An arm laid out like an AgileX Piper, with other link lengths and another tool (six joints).
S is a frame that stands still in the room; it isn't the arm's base.
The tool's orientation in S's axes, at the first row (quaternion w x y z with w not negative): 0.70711 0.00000 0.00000 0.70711
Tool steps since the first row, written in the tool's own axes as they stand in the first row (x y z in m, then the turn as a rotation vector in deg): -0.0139 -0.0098 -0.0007 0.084 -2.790 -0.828; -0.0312 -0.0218 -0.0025 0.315 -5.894 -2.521; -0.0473 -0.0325 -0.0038 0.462 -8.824 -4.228; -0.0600 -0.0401 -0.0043 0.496 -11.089 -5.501; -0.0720 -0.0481 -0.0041 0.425 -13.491 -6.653; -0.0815 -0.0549 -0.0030 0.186 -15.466 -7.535; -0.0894 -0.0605 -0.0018 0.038 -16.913 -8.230; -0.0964 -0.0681 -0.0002 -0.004 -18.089 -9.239
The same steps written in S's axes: 0.0098 -0.0139 -0.0007 2.790 0.084 -0.828; 0.0218 -0.0312 -0.0025 5.894 0.315 -2.521; 0.0325 -0.0473 -0.0038 8.824 0.462 -4.228; 0.0401 -0.0600 -0.0043 11.089 0.496 -5.501; 0.0481 -0.0720 -0.0041 13.491 0.425 -6.653; 0.0549 -0.0815 -0.0030 15.466 0.186 -7.535; 0.0605 -0.0894 -0.0018 16.913 0.038 -8.230; 0.0681 -0.0964 -0.0002 18.089 -0.004 -9.239
